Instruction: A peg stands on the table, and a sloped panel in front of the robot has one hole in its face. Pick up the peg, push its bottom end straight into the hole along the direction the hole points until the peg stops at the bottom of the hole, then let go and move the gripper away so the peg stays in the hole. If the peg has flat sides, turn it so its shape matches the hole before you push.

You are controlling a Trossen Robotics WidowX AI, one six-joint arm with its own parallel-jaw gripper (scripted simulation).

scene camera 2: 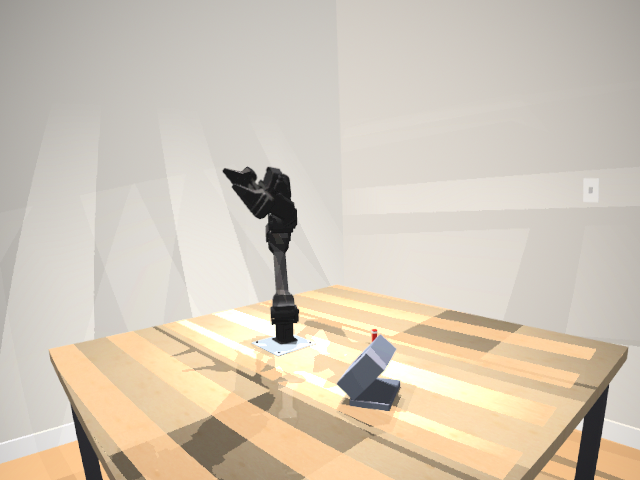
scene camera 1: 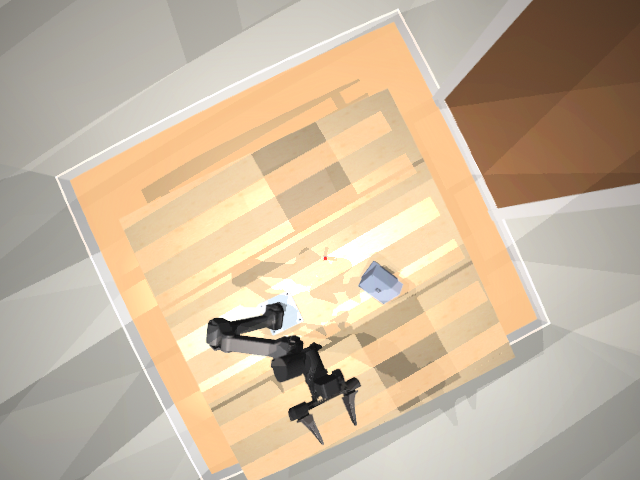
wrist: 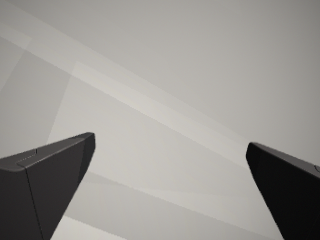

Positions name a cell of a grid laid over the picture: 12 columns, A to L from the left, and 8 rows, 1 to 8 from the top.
Scene:
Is my gripper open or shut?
Open.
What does my gripper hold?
Nothing.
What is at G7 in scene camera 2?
A grey-blue sloped panel.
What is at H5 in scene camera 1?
A grey-blue sloped panel.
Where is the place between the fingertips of my gripper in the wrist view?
G5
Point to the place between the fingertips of my gripper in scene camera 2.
E3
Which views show my gripper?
Scene camera 2, scene camera 1 and the wrist view: all of them.

